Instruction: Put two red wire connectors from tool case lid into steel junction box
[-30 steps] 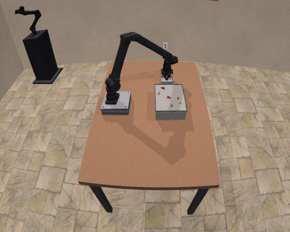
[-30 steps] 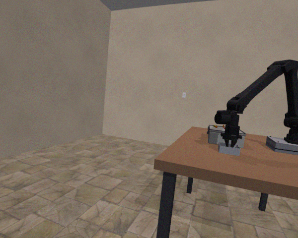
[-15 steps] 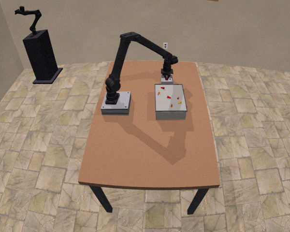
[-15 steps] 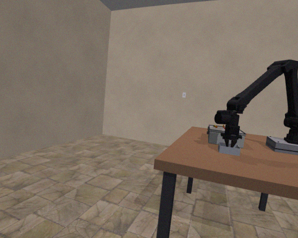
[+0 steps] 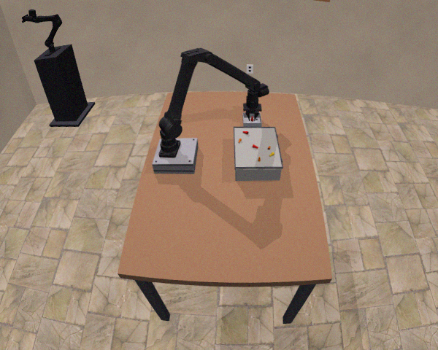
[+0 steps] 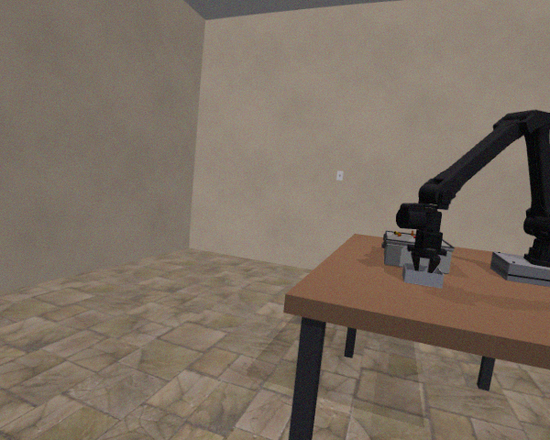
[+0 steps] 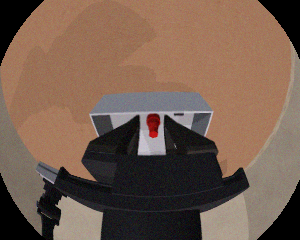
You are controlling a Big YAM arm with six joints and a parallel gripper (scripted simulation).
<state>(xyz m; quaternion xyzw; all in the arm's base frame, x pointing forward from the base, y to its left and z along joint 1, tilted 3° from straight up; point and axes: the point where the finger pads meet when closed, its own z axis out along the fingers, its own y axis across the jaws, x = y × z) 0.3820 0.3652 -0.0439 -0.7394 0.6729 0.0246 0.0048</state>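
The grey tool case is 4 cm ahead of my hand, 32 cm to the right of it and 5 cm above it. Also, from my hand: yellow wire connector (11 cm ahead, 38 cm to the right, 8 cm above).
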